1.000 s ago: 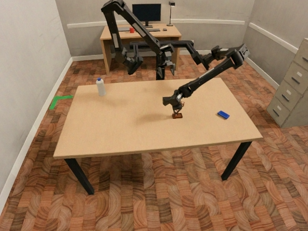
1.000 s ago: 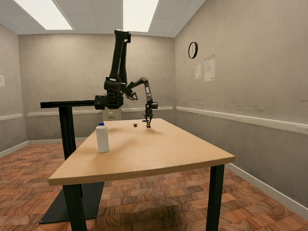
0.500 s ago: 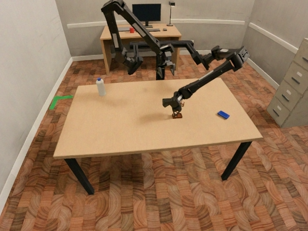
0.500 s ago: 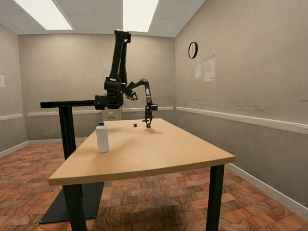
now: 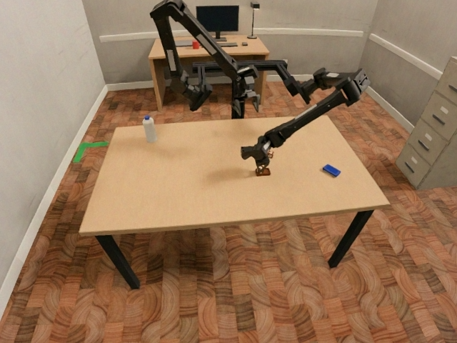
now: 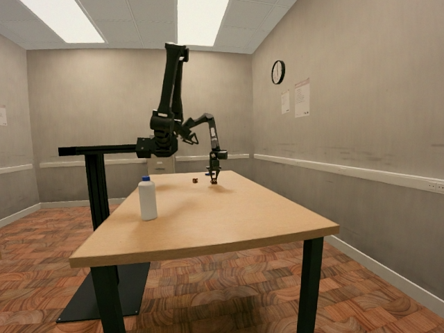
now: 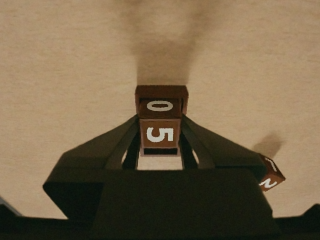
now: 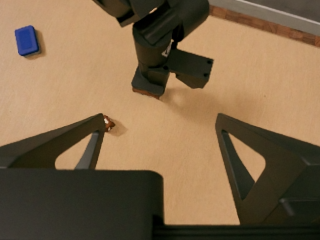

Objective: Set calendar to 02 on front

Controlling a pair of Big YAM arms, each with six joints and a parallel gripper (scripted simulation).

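My left hand is 20 mm to the right of the brown calendar tray and 20 mm above it. From my left hand the other things lie so: flat blue block 50 mm ahead, 400 mm to the left, 20 mm below.
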